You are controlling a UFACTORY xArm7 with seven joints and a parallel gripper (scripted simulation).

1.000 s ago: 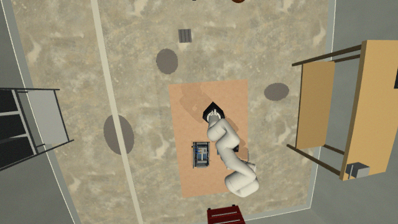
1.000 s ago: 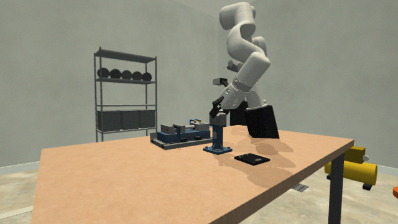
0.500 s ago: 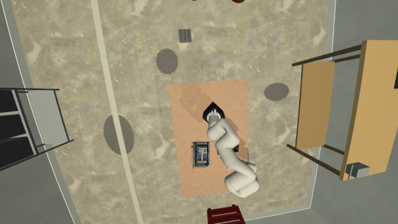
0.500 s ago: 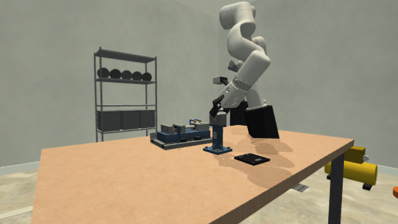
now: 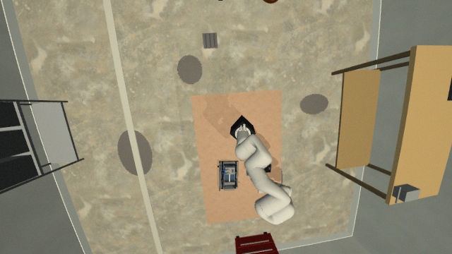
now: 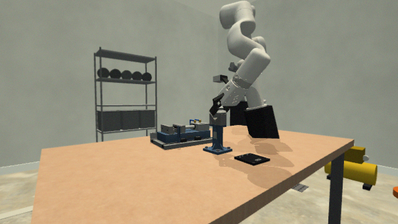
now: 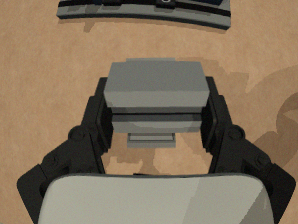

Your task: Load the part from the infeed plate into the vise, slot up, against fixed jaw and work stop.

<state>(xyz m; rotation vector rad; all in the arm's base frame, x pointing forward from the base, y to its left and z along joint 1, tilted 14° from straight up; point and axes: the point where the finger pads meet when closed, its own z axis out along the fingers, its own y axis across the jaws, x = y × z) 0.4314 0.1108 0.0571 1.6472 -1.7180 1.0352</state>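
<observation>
The grey V-block lies 20 mm to the left of my hand and 40 mm below it. The rest, counted from my hand: black infeed plate 160 mm to the left, 170 mm below; work stop 90 mm ahead, 190 mm to the right, 90 mm below; grey block right at my hand.
</observation>
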